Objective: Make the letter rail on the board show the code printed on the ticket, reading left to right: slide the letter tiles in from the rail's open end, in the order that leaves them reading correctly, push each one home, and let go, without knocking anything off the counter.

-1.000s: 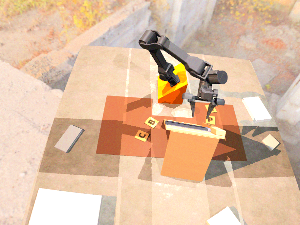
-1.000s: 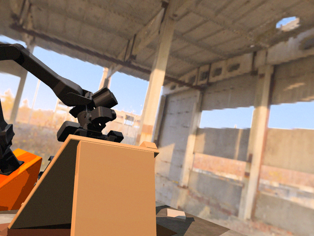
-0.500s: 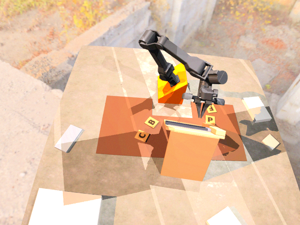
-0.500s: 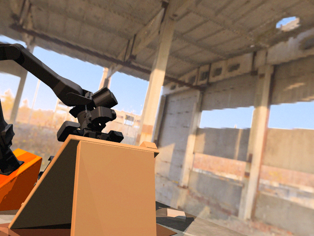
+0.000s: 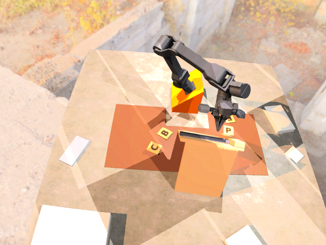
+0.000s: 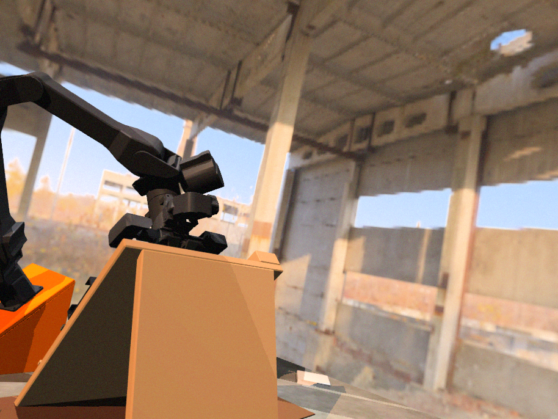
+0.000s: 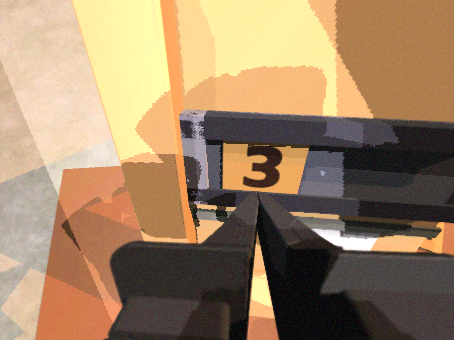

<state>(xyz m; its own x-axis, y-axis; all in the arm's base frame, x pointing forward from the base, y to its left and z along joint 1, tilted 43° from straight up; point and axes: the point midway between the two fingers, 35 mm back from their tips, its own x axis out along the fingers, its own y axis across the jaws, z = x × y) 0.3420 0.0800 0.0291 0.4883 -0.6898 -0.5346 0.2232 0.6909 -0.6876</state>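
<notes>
My gripper tip is 50 mm past the white ticket, 60 mm to the left of it and 90 mm above it. Also, from my gripper tip: orange mat 150 mm behind, 60 mm to the right, 200 mm below; then grey slab 80 mm behind, 620 mm to the right, 200 mm below.
</notes>
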